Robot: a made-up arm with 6 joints.
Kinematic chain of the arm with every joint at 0, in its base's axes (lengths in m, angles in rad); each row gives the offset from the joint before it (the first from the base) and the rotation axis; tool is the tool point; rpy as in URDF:
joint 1: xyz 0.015 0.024 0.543 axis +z
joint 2: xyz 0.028 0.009 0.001 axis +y
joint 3: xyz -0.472 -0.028 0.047 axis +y
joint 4: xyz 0.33 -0.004 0.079 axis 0.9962 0 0.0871
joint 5: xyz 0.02 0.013 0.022 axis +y
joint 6: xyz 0.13 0.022 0.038 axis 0.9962 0 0.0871
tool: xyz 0.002 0.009 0.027 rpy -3.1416 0 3.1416
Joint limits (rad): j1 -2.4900..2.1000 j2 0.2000..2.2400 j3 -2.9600..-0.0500 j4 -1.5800..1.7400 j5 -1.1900..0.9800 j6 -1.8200..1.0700
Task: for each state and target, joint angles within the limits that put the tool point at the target. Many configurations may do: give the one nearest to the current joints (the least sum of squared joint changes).
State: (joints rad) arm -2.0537 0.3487 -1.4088 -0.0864 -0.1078 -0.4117
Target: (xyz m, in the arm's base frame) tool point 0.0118 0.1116 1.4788
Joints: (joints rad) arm -1.6934 1.0547 -2.0649 0.4045 -0.2100 -0.2990
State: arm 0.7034 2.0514 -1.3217 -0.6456 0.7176 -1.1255
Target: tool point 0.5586 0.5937 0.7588
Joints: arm 0.7906 2.1412 -1.7411 -0.6064 0.5496 -1.0845
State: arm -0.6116 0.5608 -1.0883 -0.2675 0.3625 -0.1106
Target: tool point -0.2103 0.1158 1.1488
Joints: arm -0.3158 0.2000 -1.2706 -0.2941 0.6219 -0.1313
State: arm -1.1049 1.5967 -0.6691 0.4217 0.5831 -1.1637
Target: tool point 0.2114 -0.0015 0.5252
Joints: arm -0.4266 1.7590 -0.1094 0.4169 0.7896 -1.1965
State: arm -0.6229 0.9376 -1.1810 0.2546 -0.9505 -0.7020
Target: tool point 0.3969 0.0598 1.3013
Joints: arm 0.0265 1.4301 -1.5500 0.0739 -0.7958 -0.7366
